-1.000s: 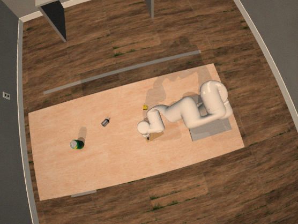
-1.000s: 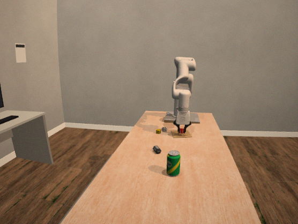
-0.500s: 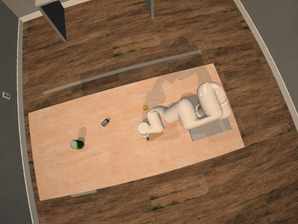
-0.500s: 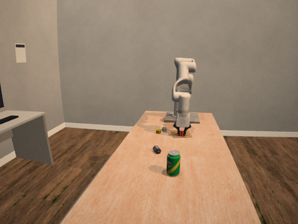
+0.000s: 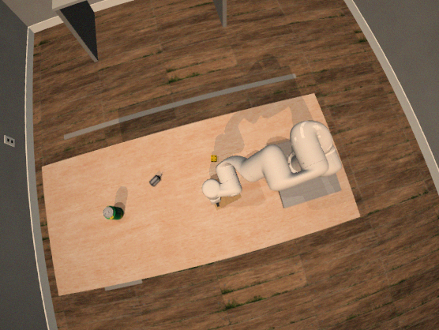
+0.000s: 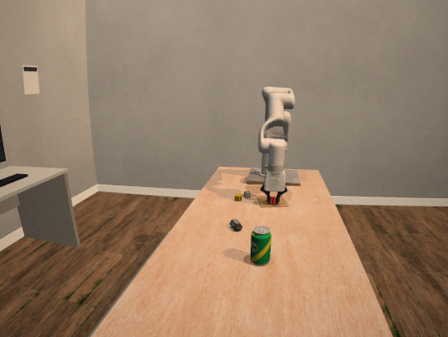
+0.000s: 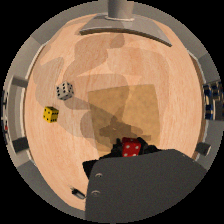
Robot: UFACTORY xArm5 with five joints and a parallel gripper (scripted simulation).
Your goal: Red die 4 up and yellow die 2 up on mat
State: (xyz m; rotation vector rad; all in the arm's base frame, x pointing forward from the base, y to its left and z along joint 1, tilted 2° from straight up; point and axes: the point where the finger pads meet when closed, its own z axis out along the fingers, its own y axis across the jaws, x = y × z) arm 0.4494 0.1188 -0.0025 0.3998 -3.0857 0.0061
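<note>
The red die lies 1 cm below my hand. Also, from my hand: brown mat: 4 cm behind, 3 cm below, 1 cm to the right; then yellow die: 18 cm to the right, 1 cm below, 1 cm behind; then white die: 15 cm to the right, 7 cm behind, 1 cm below.
</note>
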